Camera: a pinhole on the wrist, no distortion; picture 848 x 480 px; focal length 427.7 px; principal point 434.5 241.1 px. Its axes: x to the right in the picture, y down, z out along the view. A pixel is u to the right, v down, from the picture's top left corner.
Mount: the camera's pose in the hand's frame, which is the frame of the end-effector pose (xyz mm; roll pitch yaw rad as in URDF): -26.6 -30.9 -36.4 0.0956 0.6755 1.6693
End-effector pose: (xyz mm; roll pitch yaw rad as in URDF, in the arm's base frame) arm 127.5 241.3 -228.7 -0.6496 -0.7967 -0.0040
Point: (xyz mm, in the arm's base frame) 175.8 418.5 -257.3
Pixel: 626 160
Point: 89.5 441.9 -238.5
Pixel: 486 265
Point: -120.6 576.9 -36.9
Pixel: 224 282
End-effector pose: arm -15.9 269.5 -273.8 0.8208 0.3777 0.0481
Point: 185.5 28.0 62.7
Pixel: 252 197
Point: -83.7 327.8 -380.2
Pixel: behind the camera
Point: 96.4 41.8 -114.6
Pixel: 101 181
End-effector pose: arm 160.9 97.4 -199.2 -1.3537 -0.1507 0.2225
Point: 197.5 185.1 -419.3
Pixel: 756 137
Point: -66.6 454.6 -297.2
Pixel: 338 391
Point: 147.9 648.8 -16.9
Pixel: 68 134
